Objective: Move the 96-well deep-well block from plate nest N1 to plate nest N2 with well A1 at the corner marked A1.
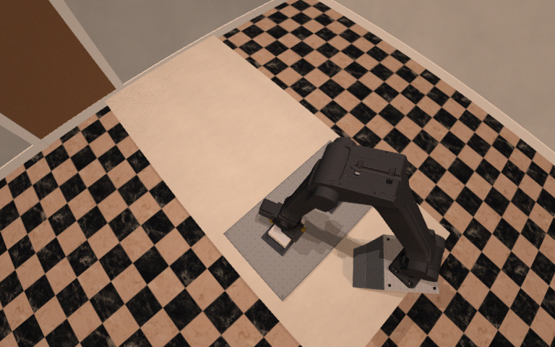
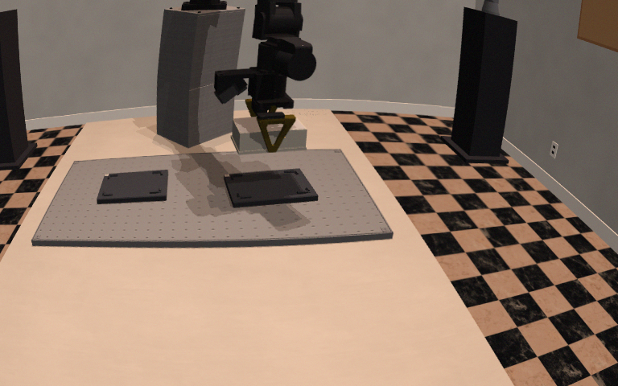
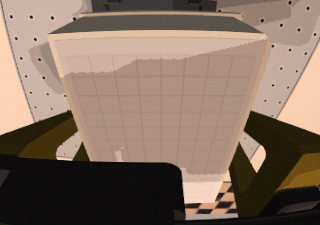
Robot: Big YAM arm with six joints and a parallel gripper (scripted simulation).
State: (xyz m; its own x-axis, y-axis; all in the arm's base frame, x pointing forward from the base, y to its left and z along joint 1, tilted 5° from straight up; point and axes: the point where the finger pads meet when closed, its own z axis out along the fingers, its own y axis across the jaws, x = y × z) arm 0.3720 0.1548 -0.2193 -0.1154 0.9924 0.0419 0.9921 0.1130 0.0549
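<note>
Right now the dark plate nest N2 is 100 mm below my hand, 10 mm to the left of it and 10 mm ahead of it. From my hand the other things lie so: white 96-well deep-well block: 10 mm above; dark plate nest N1: 290 mm to the right, 100 mm below, 20 mm behind.
</note>
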